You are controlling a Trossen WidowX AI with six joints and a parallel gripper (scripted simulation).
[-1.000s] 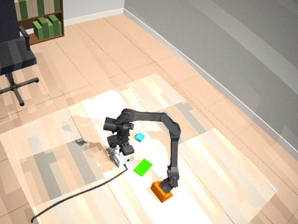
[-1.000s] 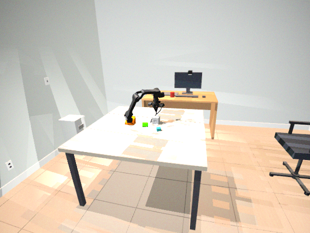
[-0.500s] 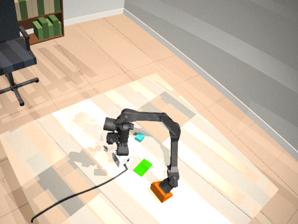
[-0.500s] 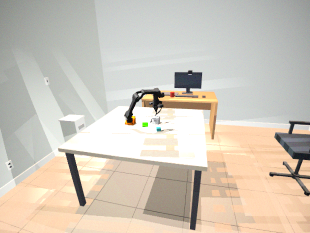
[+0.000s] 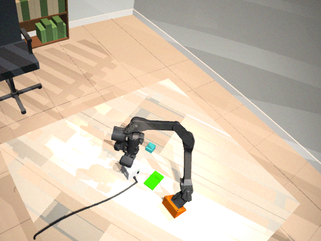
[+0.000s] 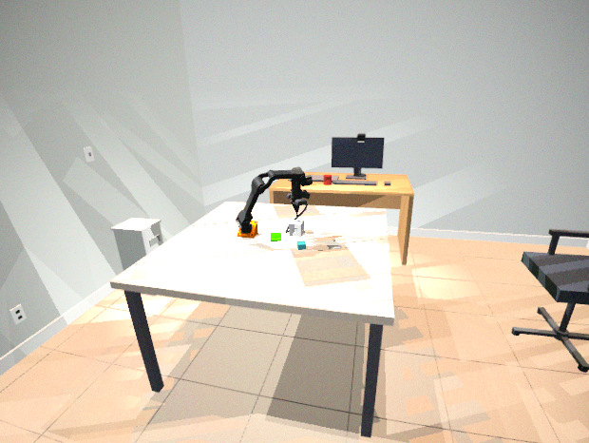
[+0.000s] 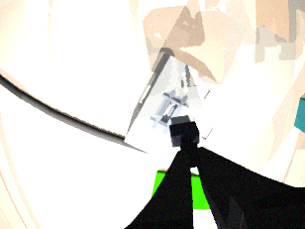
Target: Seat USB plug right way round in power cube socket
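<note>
My gripper tip is now 2 cm above the dark USB plug. The rest, counted from my gripper tip: flat green block (13 cm below, 12 cm behind, 8 cm to the right); cyan block (21 cm to the right, 12 cm below, 6 cm ahead).
</note>
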